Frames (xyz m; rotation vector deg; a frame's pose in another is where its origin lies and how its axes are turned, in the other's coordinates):
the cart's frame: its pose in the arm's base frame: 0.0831 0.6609 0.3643 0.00 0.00 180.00
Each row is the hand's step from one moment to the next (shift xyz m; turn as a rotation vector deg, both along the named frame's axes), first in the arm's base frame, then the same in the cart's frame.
Working: the arm's base frame: its pose in the cart's frame: 0.0831 0.6609 -0.3643 0.00 0.00 180.00

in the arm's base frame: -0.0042 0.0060 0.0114 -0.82 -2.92 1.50
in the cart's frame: 0.0042 -0.0060 0.0114 0.82 2.92 1.50
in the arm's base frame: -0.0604 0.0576 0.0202 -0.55 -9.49 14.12
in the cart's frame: 0.0604 -0.0576 0.0202 0.55 9.49 14.12
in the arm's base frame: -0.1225 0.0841 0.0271 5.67 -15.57 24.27
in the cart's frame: 0.1225 -0.0841 0.0271 -5.67 15.57 24.27
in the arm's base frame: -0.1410 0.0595 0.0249 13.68 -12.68 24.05
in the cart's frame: 0.1410 -0.0595 0.0249 -13.68 12.68 24.05
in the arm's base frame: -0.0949 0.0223 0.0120 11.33 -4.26 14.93
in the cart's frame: 0.0949 -0.0223 0.0120 -11.33 4.26 14.93
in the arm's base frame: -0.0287 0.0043 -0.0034 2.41 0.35 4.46
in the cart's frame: 0.0287 -0.0043 -0.0034 -2.41 -0.35 4.46
